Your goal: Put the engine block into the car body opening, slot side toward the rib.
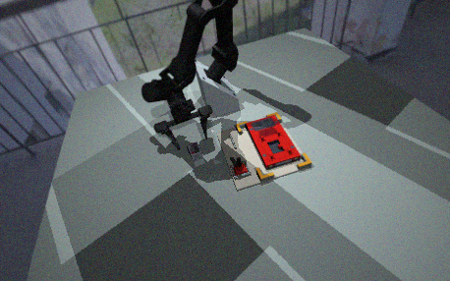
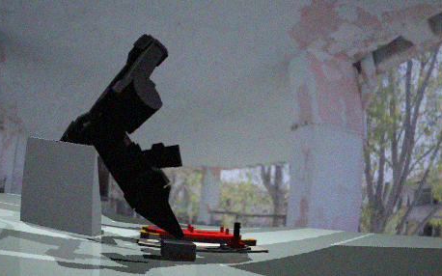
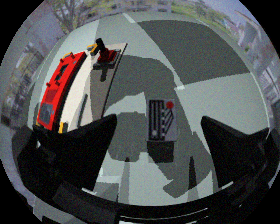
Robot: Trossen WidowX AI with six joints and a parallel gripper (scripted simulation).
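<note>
My gripper tip is now 3 cm above the engine block. Round my gripper tip: black post 14 cm ahead, 11 cm to the left, 1 cm below; light baseplate 8 cm ahead, 21 cm to the left, 3 cm below.
</note>
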